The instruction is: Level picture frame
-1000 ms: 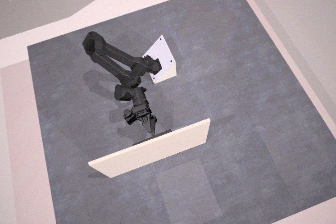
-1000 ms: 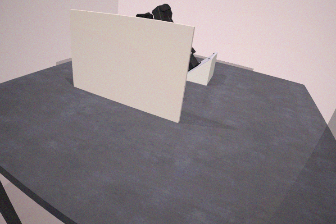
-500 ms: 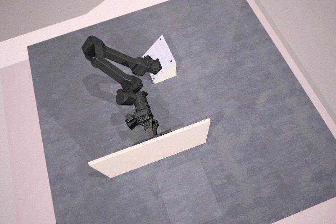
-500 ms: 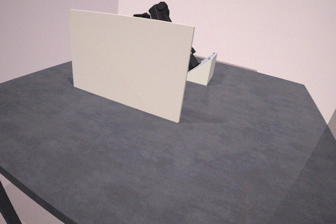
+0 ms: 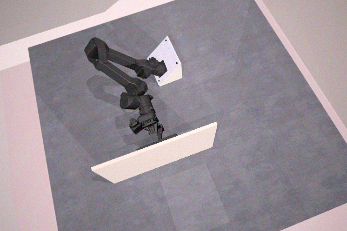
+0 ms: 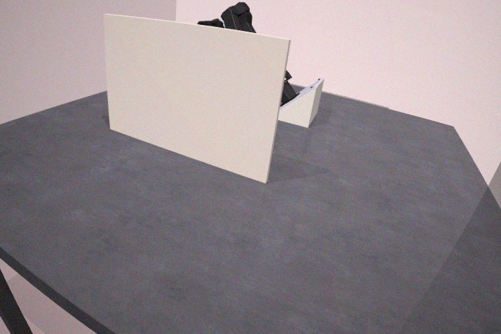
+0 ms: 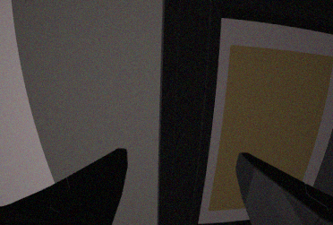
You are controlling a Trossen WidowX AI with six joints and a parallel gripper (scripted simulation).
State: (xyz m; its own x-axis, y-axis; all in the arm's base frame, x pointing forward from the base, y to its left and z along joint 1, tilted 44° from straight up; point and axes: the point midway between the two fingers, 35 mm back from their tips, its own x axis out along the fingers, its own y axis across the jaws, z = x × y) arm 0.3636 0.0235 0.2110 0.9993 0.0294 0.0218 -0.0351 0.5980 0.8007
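My gripper tip is 10 mm short of the picture frame and 50 mm above it. Also, from my gripper tip: wall panel (20 mm ahead, 10 mm to the right, 60 mm below).
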